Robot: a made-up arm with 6 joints.
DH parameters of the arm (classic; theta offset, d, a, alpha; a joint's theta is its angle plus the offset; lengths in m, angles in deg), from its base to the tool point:
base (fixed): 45 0 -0.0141 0
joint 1: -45 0.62 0.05 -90
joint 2: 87.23 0 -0.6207 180
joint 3: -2.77 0 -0.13 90
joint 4: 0 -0.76 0 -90
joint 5: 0 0.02 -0.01 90
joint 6: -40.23 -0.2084 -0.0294 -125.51
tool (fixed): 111.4 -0.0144 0 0
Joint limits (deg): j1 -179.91..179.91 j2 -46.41..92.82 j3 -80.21..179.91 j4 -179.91..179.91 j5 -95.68..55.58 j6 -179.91..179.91
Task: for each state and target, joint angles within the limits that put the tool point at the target. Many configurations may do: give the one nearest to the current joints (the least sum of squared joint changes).
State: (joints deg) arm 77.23 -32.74 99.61 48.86 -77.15 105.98
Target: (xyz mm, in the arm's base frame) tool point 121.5 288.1 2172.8
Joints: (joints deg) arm 73.23 11.48 85.46 53.12 -21.77 94.62
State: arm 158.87 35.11 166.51 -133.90 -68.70 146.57
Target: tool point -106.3 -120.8 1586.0
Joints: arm 154.84 60.99 172.29 -133.17 -78.30 147.80
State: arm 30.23 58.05 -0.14 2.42 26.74 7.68
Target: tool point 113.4 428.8 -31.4
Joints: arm 73.44 64.18 -49.49 14.45 24.66 10.95
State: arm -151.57 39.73 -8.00 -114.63 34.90 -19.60
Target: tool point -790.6 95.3 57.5
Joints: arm -178.92 62.00 -17.87 -112.64 36.22 -19.23
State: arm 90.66 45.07 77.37 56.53 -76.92 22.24
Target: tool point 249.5 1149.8 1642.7
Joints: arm 83.92 46.95 81.96 59.79 -57.27 21.32
